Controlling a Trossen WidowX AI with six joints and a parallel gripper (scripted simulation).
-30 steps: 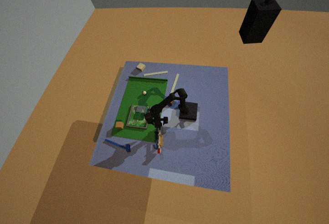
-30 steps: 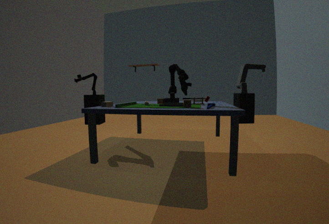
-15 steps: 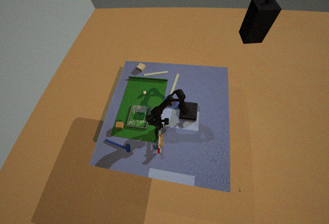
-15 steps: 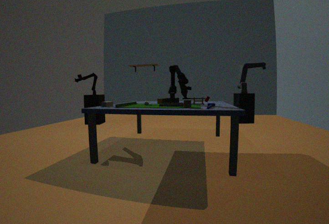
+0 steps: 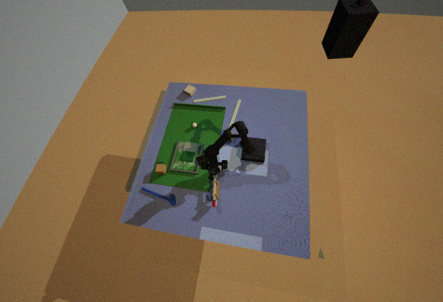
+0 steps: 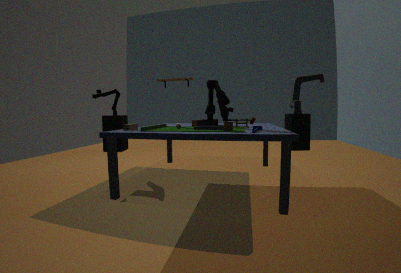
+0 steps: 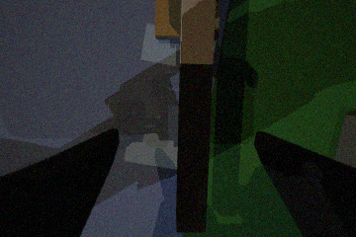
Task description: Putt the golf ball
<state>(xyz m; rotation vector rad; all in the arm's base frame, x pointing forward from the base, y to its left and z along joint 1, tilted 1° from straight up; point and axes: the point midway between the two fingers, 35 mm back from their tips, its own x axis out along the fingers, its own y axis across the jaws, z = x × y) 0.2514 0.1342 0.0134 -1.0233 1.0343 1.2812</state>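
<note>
The red putter lies 120 mm to the left of my gripper tip and 20 mm above it. The rest, counted from my gripper tip: green mat (260 mm to the right, 220 mm ahead, 30 mm below); then golf ball (410 mm to the right, 180 mm ahead, 10 mm below); then wooden rack (130 mm to the left).
</note>
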